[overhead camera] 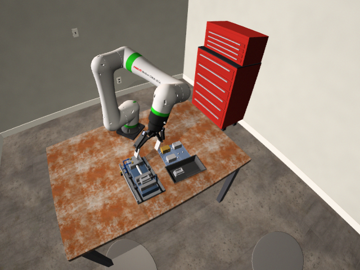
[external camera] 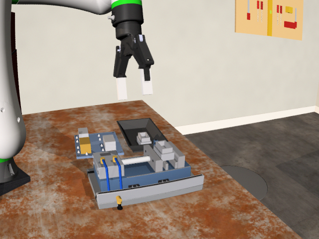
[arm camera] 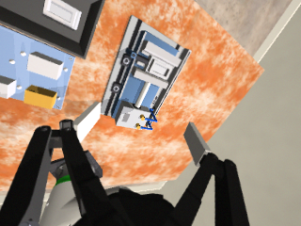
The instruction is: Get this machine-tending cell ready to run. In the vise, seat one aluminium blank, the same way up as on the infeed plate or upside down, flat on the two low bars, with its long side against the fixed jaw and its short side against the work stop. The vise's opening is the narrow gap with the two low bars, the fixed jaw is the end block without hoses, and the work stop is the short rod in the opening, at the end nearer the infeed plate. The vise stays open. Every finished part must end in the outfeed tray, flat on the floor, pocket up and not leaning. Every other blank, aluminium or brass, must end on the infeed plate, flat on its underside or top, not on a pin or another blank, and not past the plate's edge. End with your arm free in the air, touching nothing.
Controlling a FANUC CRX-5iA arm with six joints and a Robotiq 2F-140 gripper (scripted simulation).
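My gripper is now 220 mm above the brass blank, 210 mm to the right of it and 100 mm past it. The rest, counted from my hand: vise: 210 mm below, 60 mm to the right, 10 mm behind.
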